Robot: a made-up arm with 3 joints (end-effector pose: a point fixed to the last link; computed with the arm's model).
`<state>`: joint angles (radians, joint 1 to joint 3).
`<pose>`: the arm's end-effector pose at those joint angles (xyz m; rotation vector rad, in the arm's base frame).
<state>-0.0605 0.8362 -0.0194</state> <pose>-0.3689 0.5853 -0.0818 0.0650 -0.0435 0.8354</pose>
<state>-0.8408 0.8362 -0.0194</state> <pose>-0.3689 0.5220 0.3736 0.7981 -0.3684 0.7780</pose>
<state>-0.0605 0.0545 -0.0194</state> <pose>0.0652 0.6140 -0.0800 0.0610 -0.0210 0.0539</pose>
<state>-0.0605 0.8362 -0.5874</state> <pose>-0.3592 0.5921 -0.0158 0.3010 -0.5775 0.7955</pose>
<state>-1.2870 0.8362 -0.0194</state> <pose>-0.3689 0.3395 0.5691 1.2149 -0.5523 0.7039</pose>
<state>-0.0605 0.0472 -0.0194</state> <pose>0.0692 0.6126 -0.0801 0.0609 -0.0208 0.0466</pose>
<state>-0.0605 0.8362 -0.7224</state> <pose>-0.3606 0.5896 0.0001 0.3566 -0.7041 0.7791</pose>
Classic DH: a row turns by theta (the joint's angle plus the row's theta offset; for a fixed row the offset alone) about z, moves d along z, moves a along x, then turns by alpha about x. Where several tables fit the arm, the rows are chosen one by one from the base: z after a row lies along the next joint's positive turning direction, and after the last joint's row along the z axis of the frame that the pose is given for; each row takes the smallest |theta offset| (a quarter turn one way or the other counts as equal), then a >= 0, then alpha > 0; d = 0 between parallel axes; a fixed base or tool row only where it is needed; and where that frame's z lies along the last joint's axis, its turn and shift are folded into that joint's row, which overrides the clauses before.
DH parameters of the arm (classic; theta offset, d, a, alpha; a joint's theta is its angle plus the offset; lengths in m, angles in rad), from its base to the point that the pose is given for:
base (fixed): -1.5708 0.069 0 1.5708
joint 1: 0 0.117 -0.0627 -1.5708
joint 2: 1.5708 -0.1283 0.1066 -1.5708
joint 3: 0 0.5304 0.1037 1.5708
tool (fixed): 0 -0.0596 0 0

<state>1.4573 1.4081 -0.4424</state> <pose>-0.6038 -0.0948 -0.3157 -0.8844 0.6721 1.3237</pose>
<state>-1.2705 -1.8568 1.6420</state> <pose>0.3806 0.1803 -0.1178 -2.2160 -2.1005 0.5557</pose>
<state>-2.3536 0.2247 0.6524</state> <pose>-0.0862 -0.2637 0.6724 2.1694 0.0613 0.8491</pose>
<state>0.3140 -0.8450 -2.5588</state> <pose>0.3148 0.3503 -0.0673 -1.2006 -2.4670 0.0567</pose>
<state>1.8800 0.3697 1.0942</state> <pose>-0.2143 -0.4167 -0.4213 -1.8424 1.0747 -0.8038</pose>
